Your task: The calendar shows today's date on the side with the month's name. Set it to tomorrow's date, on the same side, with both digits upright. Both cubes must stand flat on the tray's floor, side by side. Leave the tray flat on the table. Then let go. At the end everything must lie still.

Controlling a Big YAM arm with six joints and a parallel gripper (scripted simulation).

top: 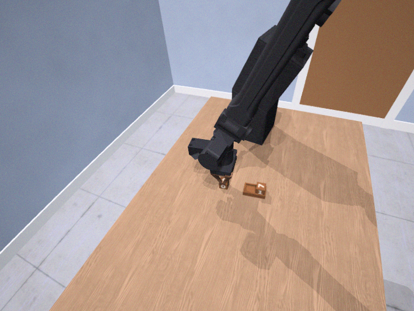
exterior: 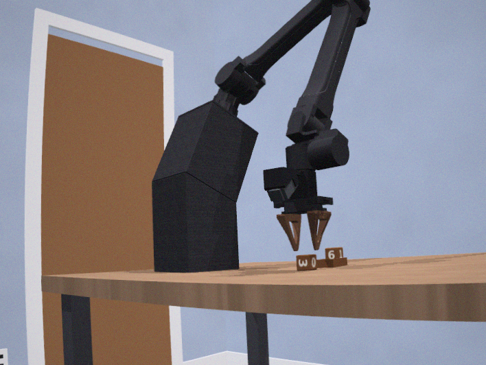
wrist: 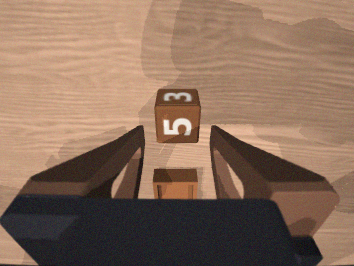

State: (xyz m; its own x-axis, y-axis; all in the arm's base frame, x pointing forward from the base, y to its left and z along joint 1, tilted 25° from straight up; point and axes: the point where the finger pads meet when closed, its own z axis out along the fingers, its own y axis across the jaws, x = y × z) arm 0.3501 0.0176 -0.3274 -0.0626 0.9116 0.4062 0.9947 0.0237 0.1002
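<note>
My gripper is now 10 mm past the brown tray, 110 mm to the right of it and 40 mm above it.
</note>
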